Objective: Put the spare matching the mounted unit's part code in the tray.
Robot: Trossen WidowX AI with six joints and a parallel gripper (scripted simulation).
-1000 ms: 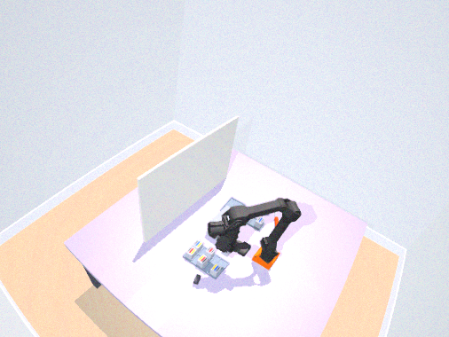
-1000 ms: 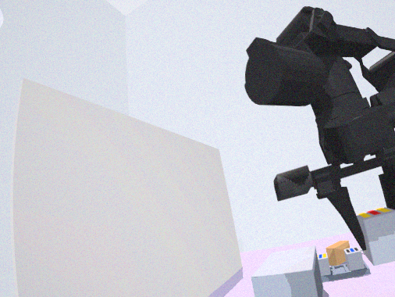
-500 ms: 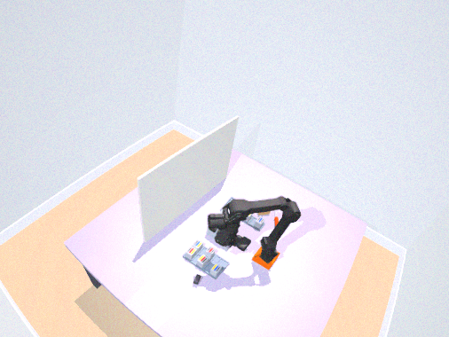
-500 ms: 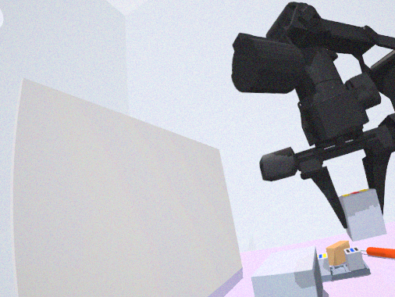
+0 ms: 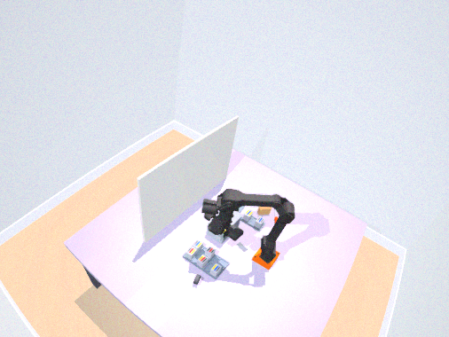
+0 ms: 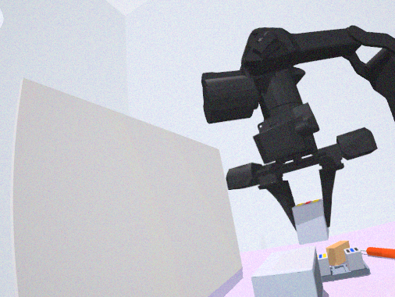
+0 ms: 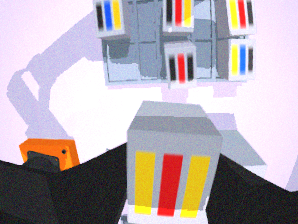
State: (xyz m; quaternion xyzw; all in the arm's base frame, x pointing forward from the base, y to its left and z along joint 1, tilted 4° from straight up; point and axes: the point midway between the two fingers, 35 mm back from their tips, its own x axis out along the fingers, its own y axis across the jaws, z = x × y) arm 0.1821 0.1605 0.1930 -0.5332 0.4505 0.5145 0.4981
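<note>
My gripper tip is now 120 mm to the left of the grey mounted unit, 120 mm above it and 90 mm short of it. Round my gripper tip: grey spare block (20 mm above); then holder (300 mm to the right, 160 mm below, 30 mm ahead); then white wall panel (330 mm ahead, 90 mm to the right, 60 mm above).
</note>
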